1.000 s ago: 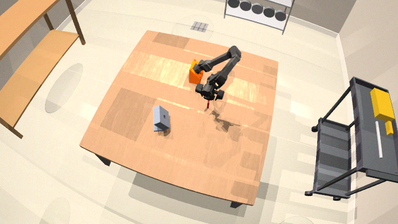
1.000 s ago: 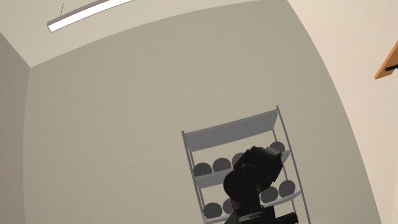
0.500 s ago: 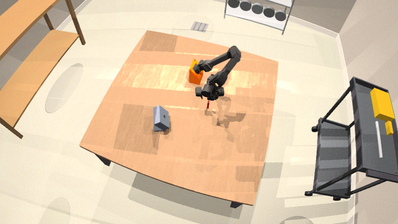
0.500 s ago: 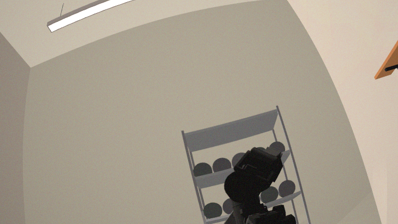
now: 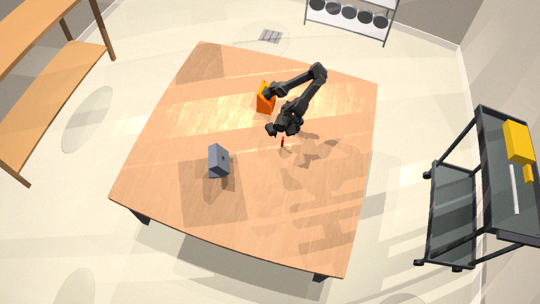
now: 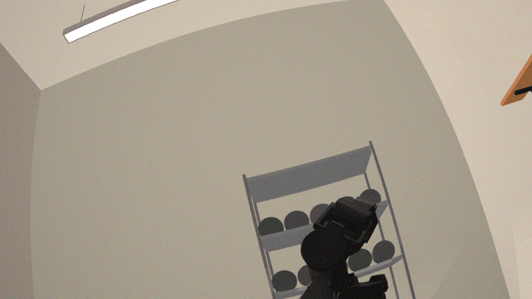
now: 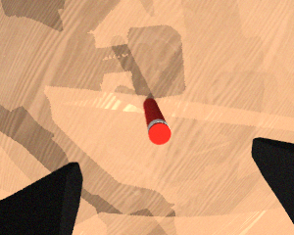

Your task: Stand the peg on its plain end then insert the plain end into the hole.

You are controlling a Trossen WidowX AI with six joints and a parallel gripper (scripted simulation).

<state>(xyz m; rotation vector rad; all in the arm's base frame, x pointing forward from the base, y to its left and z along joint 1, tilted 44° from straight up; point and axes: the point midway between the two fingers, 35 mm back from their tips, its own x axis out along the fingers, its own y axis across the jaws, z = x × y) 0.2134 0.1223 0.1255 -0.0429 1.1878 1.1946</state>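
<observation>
The red peg is 60 mm below my gripper tip. Round my gripper tip: grey sloped panel 250 mm to the right, 240 mm ahead, 50 mm below.
</observation>
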